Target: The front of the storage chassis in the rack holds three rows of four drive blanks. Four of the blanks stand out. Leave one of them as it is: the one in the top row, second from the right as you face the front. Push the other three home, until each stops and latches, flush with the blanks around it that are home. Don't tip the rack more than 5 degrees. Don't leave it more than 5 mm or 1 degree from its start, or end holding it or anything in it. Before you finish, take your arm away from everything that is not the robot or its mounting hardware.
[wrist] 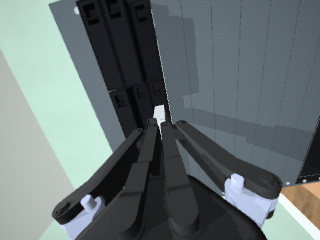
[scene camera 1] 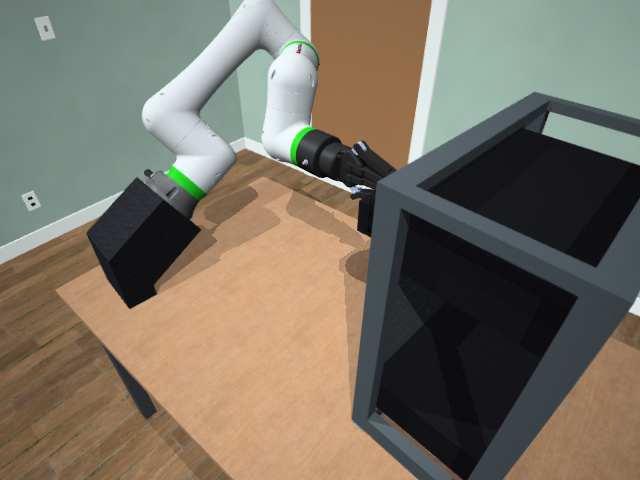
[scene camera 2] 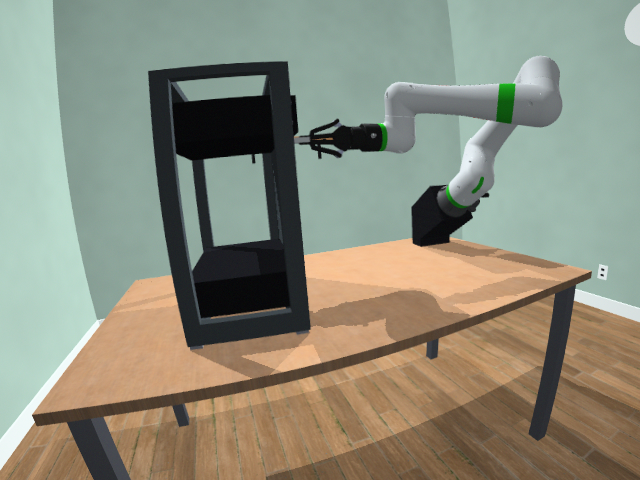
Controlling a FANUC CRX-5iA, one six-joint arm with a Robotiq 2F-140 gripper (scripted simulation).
Labels:
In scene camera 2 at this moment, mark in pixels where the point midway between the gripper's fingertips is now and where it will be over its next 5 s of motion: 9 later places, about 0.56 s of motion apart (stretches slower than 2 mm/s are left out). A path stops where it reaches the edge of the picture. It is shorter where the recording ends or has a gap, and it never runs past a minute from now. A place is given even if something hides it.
My gripper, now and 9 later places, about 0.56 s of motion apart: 288, 141; 308, 140; 307, 139; 304, 136; 297, 136; 292, 136; 289, 137; 287, 137; 285, 137; 282, 137

